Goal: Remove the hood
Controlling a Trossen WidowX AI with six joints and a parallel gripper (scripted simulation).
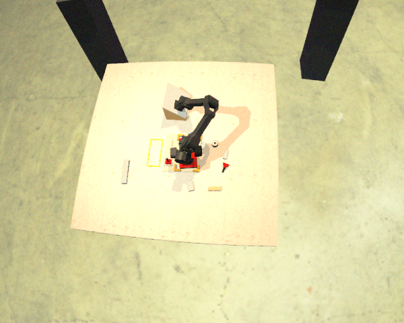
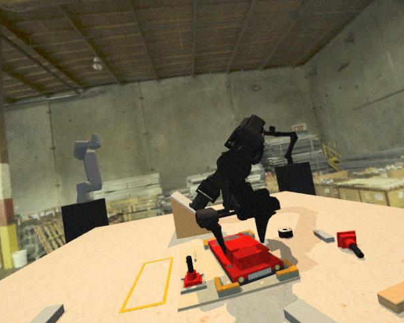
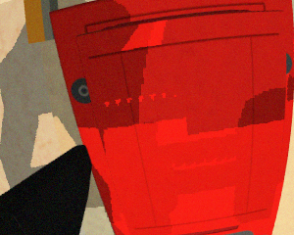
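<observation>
My gripper tip is right at the red hood. The rest, counted from my gripper tip: wooden block (180 mm to the left, 180 mm ahead, 40 mm below).
</observation>
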